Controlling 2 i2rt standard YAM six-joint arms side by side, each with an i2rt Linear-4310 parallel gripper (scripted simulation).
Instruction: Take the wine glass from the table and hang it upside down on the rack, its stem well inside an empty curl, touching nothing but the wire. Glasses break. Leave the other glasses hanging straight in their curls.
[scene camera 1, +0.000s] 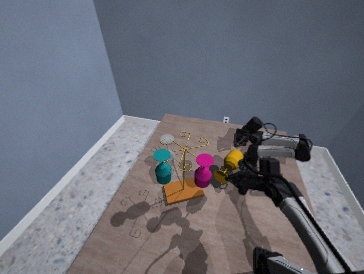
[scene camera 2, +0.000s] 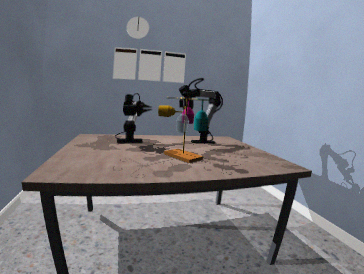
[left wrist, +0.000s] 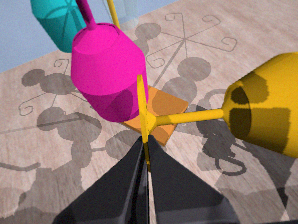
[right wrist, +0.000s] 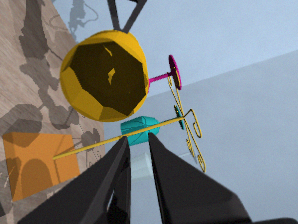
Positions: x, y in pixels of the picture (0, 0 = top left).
Scene:
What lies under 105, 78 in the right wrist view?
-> A yellow wine glass.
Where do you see my right gripper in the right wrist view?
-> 138, 141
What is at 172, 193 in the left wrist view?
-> My left gripper.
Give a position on a wire rack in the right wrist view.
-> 37, 167

